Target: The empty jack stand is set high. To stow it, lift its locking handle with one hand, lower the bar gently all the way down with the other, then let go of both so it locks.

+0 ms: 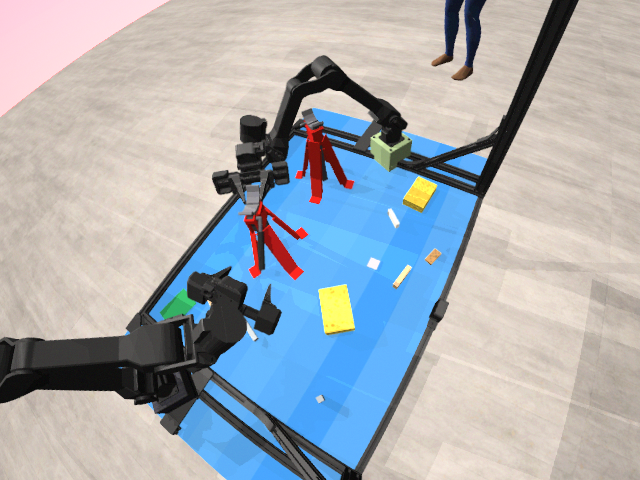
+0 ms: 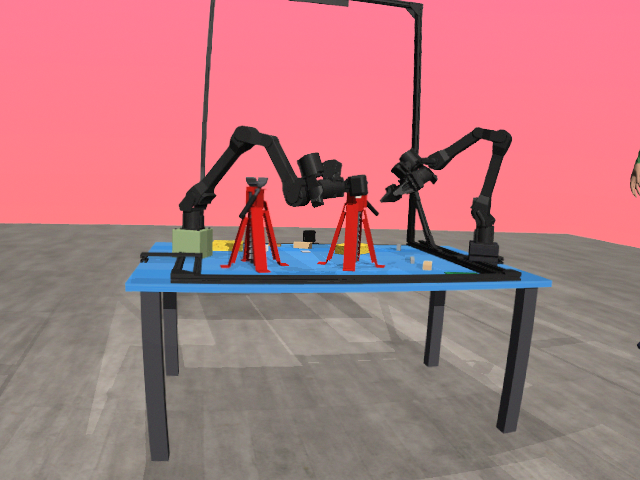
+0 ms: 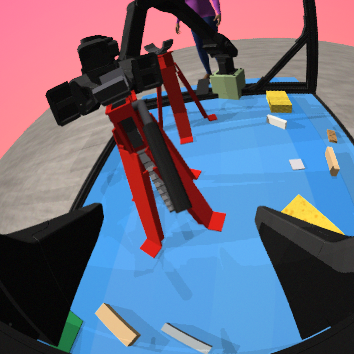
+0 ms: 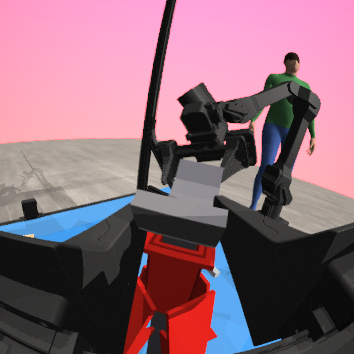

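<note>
The nearer red jack stand stands upright. Its grey saddle sits close above the red collar, and the toothed bar shows below the collar. Its black locking handle slants down beside the bar. My right gripper is shut on the saddle. My left gripper is open and empty, apart from the handle and a little off its lower end.
A second red jack stand stands beside the first. Yellow sponges, small white and wooden blocks and a green sheet lie on the blue table. Black rails edge the table.
</note>
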